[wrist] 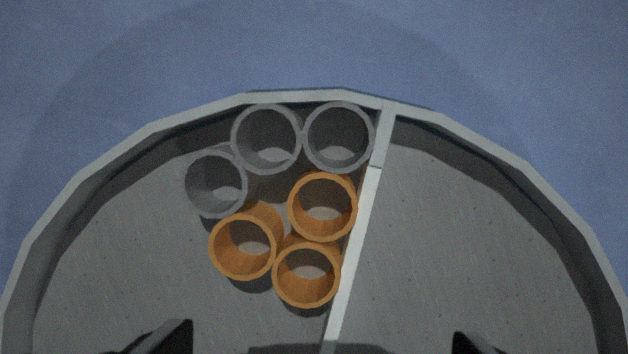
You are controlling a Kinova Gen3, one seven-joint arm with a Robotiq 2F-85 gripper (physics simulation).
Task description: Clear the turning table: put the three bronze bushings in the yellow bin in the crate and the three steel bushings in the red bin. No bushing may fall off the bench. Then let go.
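Frame: origin at the arm's base, x back, y right, z up, level; millimetres.
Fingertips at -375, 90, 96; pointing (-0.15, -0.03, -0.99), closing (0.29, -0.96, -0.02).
Pixels of each thing's middle, then the offset from my fingertips to it, as dx, dy, dz. "spot": a spot on its surface instead. Level surfaces: height alone.
- turning table, surface spot: (150,250) spot: -47, +107, -142
- raised grey rim, surface spot: (295,96) spot: +77, +46, -113
- straight pale divider, surface spot: (357,235) spot: +15, -12, -113
- blue bench top, surface height: dz -195
Three bronze bushings stand upright in a group on the turning table (150,250): one bronze bushing (351,205) beside the white divider, one bronze bushing (272,220) at the left, and one bronze bushing (306,297) nearest the gripper, close to the divider. Three grey steel bushings stand upright behind them: one steel bushing (370,137) between the rim and the divider, one steel bushing (266,169) beside it at the rim, and one steel bushing (242,182) farther left. My gripper (322,337) is open and empty, above the table on the near side of the bushings. The crate and both bins do not show.
A raised grey rim (295,96) runs round the turning table. A straight pale divider (357,235) runs from the rim toward the gripper, just right of the bushings. The blue bench top (310,45) lies beyond the rim.
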